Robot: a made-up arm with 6 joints.
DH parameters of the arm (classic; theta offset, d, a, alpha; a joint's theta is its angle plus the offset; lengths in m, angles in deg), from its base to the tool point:
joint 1: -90 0.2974 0.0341 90
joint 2: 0 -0.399 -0.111 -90
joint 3: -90 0.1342 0.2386 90
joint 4: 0 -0.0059 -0.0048 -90
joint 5: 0 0.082 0.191 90
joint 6: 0 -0.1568 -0.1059 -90
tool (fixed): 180 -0.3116 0 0
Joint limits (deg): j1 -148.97..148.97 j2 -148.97..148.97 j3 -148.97..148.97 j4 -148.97..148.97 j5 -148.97..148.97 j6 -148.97..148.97
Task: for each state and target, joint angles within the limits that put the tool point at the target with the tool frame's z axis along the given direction. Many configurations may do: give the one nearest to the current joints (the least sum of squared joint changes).
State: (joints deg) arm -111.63 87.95 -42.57 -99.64 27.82 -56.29
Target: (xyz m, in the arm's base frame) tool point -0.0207 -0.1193 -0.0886 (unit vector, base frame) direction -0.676 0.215 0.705
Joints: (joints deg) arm -89.23 135.75 -52.40 -124.45 14.09 -48.89
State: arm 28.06 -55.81 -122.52 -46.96 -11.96 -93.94
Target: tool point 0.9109 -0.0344 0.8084 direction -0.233 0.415 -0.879
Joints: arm -4.93 -72.18 -148.97 -76.55 -44.36 -137.08
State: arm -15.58 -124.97 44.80 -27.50 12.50 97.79
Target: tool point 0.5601 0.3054 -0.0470 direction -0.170 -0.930 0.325
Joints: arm -10.52 -128.90 73.67 -30.79 13.64 87.69
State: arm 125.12 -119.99 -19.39 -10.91 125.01 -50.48
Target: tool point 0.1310 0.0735 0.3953 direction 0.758 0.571 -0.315
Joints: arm 75.95 -128.35 30.06 19.60 148.97 -30.69
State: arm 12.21 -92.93 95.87 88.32 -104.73 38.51
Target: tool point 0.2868 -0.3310 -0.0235 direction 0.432 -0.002 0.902
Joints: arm 4.93 -53.34 110.67 48.96 -98.70 41.09
